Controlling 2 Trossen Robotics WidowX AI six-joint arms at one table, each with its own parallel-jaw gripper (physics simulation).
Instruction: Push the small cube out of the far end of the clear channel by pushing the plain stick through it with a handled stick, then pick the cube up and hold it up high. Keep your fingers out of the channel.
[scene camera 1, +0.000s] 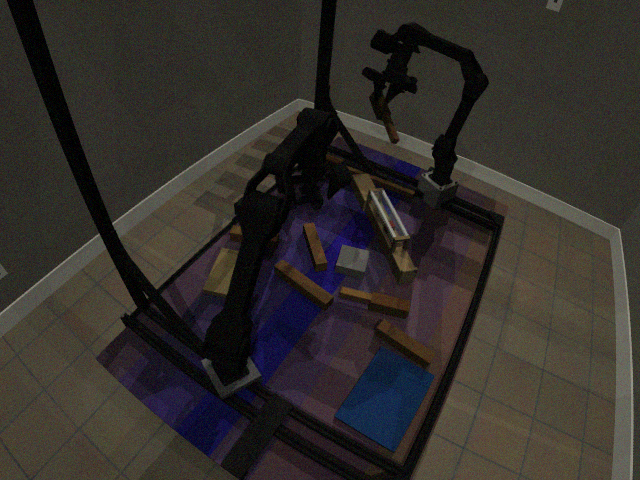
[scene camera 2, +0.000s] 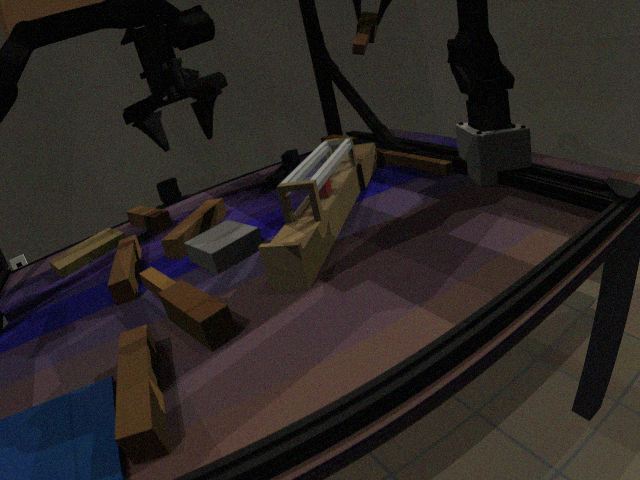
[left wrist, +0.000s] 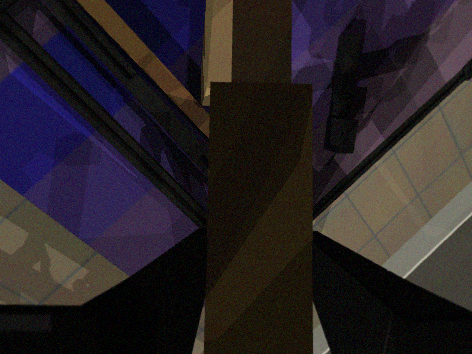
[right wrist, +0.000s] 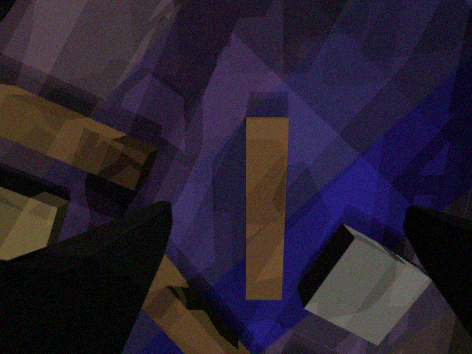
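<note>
My left gripper (scene camera 1: 381, 103) (scene camera 2: 368, 19) (left wrist: 256, 241) is shut on a brown handled stick (scene camera 1: 391, 131) (scene camera 2: 361, 42) (left wrist: 261, 150), high above the table's back, its narrow end pointing down. My right gripper (scene camera 1: 324, 201) (scene camera 2: 188, 144) (right wrist: 285, 214) is open and empty, above a brown stick (scene camera 1: 314, 246) (scene camera 2: 193, 227) (right wrist: 266, 210) that lies on the table. The clear channel (scene camera 1: 379, 211) (scene camera 2: 303, 164) sits on a long wooden base (scene camera 1: 404, 266) (scene camera 2: 289, 260). The small red cube (scene camera 1: 391, 223) (scene camera 2: 325, 188) shows inside it. I cannot tell which brown piece is the plain stick.
Near the channel lie a grey block (scene camera 1: 352, 259) (scene camera 2: 222, 245), a brown stick (scene camera 1: 303, 284) (scene camera 2: 124, 271), a stepped brown piece (scene camera 1: 390, 304) (scene camera 2: 193, 310) and another brown block (scene camera 1: 405, 342) (scene camera 2: 136, 392). A yellow block (scene camera 1: 219, 273) (scene camera 2: 87, 251) and a blue mat (scene camera 1: 385, 397) (scene camera 2: 51, 439) lie farther off.
</note>
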